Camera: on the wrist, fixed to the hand. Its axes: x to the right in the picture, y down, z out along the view.
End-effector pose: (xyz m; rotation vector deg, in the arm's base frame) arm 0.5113 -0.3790 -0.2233 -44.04 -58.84 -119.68
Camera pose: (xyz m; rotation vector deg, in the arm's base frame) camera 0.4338 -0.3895 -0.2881 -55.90 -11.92 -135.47
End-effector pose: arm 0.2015 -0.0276 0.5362 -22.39 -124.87 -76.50
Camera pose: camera 0.1754 -0.1178 0.4974 -36.82 -89.18 -111.60
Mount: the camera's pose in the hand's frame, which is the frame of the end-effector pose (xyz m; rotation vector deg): 0.0015 -0.0833 -0.0581 -38.04 6.30 5.77
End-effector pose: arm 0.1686 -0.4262 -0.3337 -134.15 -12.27 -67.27
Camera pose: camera 0.0990 -0.3842 -0.2728 156.07 -21.86 83.22
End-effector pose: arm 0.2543 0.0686 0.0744 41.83 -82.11 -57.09
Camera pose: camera 0.3018 0.0215 -0.0020 12.38 -53.95 -70.87
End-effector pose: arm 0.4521 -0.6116 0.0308 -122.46 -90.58 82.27
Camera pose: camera 0.4380 -0.5493 0.1098 120.00 99.17 -39.43
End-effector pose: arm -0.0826 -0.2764 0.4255 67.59 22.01 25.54
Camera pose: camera -0.0999 -0.2557 0.3276 30.42 13.78 38.12
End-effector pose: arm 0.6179 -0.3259 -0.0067 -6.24 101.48 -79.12
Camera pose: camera 0.5438 -0.3150 0.0619 -17.08 127.98 -39.74
